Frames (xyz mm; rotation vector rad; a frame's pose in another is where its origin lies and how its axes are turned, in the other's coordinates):
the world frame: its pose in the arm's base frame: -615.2 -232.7 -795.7 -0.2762 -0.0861 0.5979
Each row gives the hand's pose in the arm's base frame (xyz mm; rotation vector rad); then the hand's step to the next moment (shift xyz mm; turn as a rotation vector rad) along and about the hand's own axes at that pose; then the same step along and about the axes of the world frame.
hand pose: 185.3 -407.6 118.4 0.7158 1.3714 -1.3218
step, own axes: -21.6 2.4 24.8 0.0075 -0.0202 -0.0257
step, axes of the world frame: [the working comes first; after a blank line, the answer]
step, axes of the arm's base frame: 14.8 -17.9 23.4 -0.0277 0.0183 -0.0048

2.0 -28.8 16.0 -0.0124 0.0309 0.0041
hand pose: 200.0 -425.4 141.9 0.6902 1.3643 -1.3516
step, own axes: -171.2 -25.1 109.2 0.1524 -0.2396 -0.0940
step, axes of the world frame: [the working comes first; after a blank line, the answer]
step, axes of the arm's base frame: 55.6 -63.2 186.5 -0.2893 0.0018 -0.0759

10.0 -132.6 155.5 -0.2375 0.1800 -0.0263
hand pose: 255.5 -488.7 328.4 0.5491 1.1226 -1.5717
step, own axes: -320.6 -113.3 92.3 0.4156 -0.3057 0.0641
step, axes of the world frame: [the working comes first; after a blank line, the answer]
step, axes of the arm's base frame: 15.2 74.8 344.0 -0.4021 -0.2666 -0.1937

55.0 -45.8 345.0 -0.4825 0.0620 -0.1835
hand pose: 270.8 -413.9 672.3 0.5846 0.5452 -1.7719
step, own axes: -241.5 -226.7 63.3 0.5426 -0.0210 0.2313
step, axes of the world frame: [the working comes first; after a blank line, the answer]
step, axes of the arm's base frame: -167.4 195.7 217.7 -0.1772 -0.5382 -0.1653

-27.1 184.6 280.9 -0.4509 -0.2829 -0.2550
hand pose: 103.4 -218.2 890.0 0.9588 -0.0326 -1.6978
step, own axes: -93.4 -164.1 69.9 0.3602 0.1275 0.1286
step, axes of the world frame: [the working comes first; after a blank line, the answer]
step, axes of the arm's base frame: -169.3 106.8 21.8 0.0102 -0.3987 -0.0590

-79.1 170.3 72.7 -0.2174 -0.3043 -0.1505
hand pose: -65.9 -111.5 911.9 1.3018 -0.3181 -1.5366
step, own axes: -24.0 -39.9 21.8 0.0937 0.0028 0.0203
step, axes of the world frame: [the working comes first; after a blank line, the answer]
step, axes of the arm's base frame: -42.7 27.5 -8.0 -0.0024 -0.0858 -0.0427

-19.6 47.2 5.5 -0.0506 -0.0546 -0.0605
